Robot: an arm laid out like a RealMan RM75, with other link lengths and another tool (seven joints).
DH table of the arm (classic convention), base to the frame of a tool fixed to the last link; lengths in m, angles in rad. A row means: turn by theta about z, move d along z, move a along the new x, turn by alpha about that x. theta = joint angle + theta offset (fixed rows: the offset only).
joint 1: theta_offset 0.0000, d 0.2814, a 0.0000, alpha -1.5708
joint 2: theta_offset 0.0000, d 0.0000, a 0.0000, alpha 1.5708
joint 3: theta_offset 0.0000, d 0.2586, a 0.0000, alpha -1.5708
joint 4: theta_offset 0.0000, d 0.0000, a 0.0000, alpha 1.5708
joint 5: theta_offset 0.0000, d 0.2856, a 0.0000, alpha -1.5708
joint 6: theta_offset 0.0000, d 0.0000, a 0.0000, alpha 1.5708
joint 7: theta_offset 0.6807, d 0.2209, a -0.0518, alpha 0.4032
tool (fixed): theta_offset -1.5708, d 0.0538, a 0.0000, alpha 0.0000
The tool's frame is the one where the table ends.
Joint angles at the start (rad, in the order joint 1, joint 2, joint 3, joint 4, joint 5, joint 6, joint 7):
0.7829 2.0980 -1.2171 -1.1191 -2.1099 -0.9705 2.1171
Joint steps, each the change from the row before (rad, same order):
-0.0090 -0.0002 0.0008 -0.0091 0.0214 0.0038 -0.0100
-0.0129 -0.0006 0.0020 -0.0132 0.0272 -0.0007 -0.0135
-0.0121 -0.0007 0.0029 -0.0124 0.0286 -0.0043 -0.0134
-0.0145 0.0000 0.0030 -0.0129 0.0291 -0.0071 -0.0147
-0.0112 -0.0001 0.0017 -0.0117 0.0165 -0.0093 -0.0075
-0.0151 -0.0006 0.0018 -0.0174 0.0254 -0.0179 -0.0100
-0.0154 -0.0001 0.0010 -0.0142 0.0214 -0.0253 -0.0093
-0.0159 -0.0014 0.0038 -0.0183 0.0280 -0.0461 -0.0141
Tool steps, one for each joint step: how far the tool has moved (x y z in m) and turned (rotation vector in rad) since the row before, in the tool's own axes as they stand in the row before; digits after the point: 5 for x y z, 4 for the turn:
-0.00041 -0.00323 -0.00361 0.0126 -0.0122 0.0088
-0.00028 -0.00333 -0.00509 0.0133 -0.0163 0.0093
-0.00088 -0.00290 -0.00522 0.0108 -0.0185 0.0093
-0.00045 -0.00170 -0.00532 0.0088 -0.0190 0.0089
-0.00034 -0.00036 -0.00403 0.0031 -0.0122 0.0037
-0.00215 0.00000 -0.00615 0.0015 -0.0213 0.0033
-0.00201 0.00359 -0.00500 -0.0082 -0.0209 -0.0003
-0.00568 0.00564 -0.00736 -0.0168 -0.0343 -0.0094

